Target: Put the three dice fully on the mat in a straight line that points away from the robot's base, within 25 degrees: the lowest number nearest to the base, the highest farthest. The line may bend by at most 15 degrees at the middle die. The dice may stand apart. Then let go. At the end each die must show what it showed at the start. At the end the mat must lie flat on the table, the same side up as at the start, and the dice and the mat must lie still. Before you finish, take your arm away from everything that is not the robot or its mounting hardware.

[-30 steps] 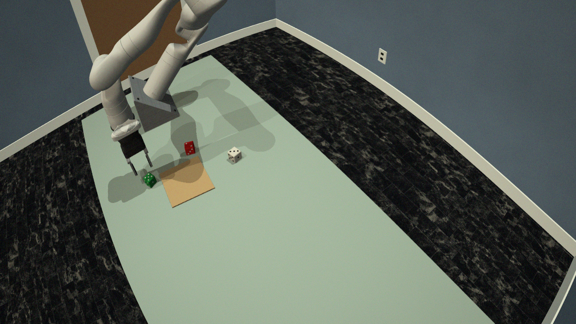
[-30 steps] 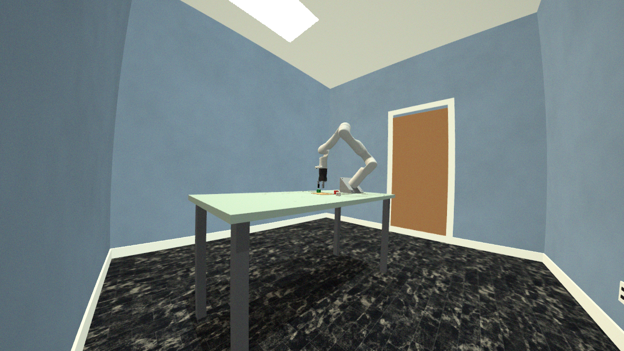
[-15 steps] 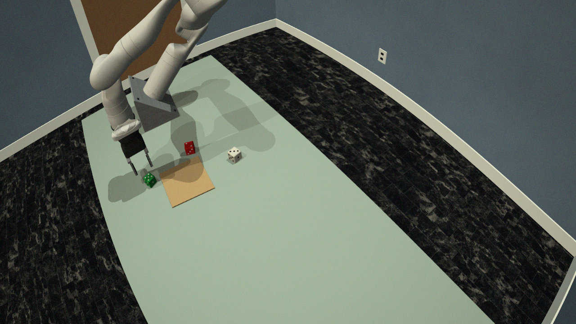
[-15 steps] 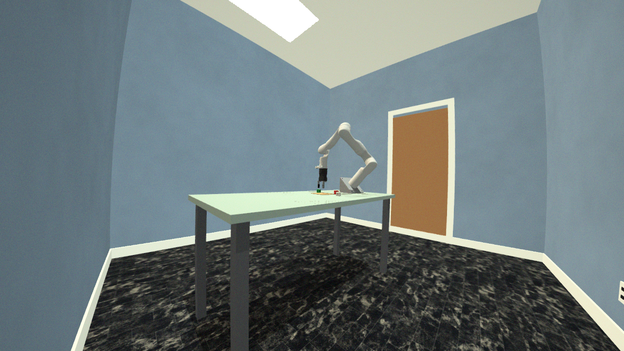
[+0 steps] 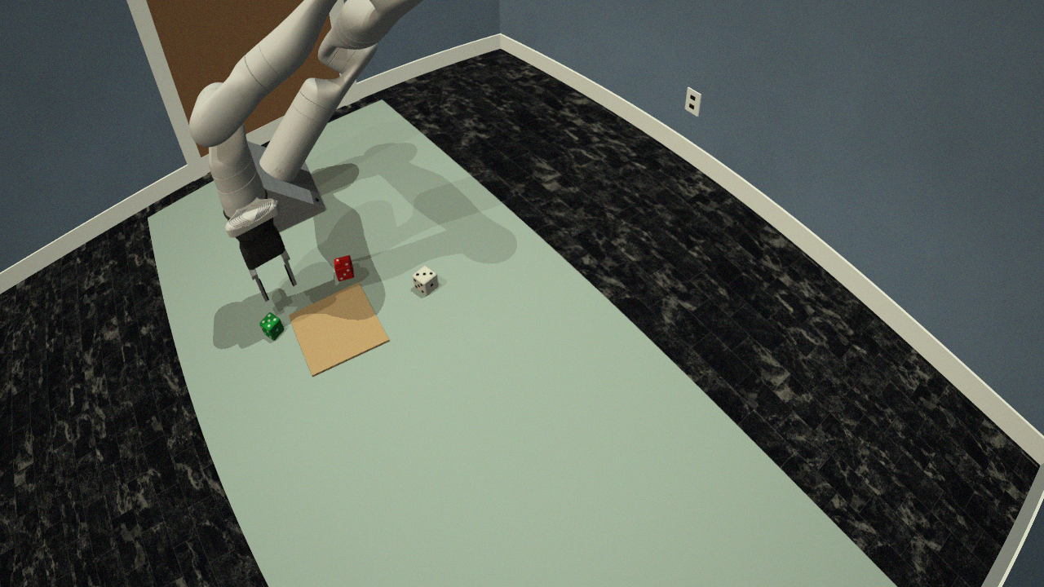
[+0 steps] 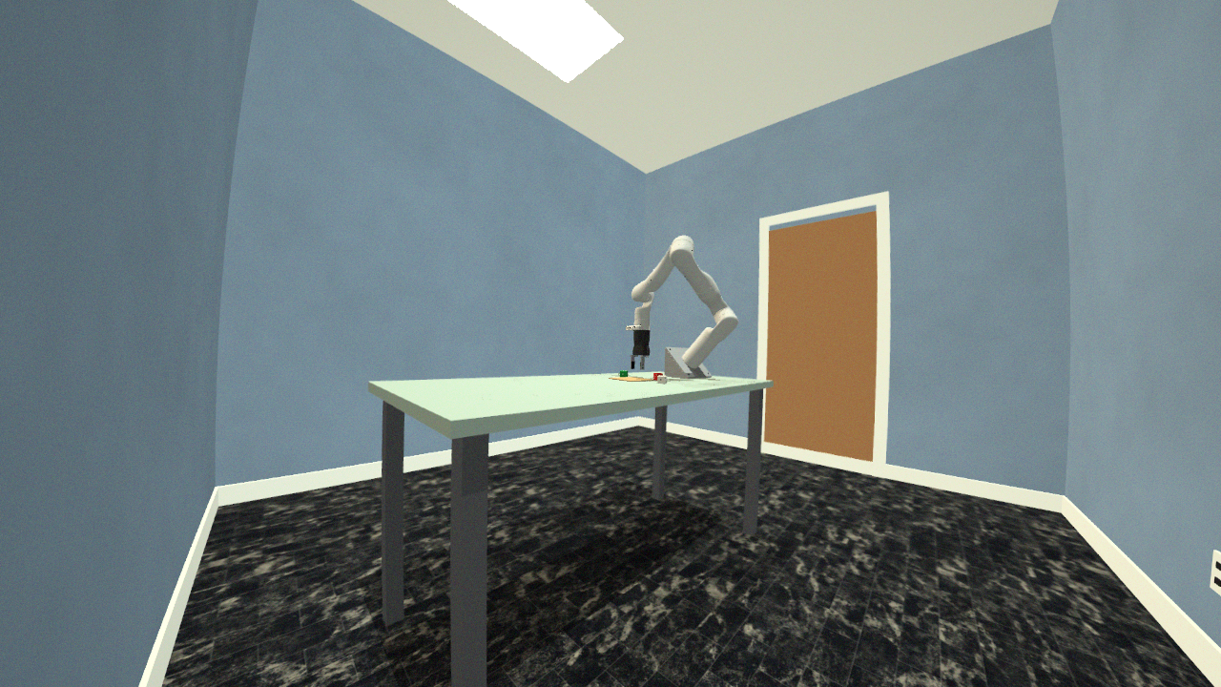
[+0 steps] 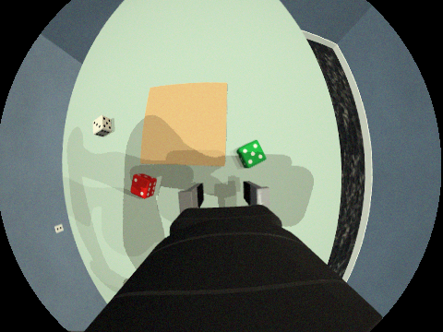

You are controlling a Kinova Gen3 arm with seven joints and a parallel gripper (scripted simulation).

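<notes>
My hand is 12 cm to the right of the red die, 4 cm above it and 1 cm past it. Round my hand: green die 5 cm ahead, 4 cm below, 3 cm to the right; tan mat 10 cm ahead, 7 cm to the left, 5 cm below; white die 24 cm to the left, 9 cm ahead, 4 cm below.
</notes>
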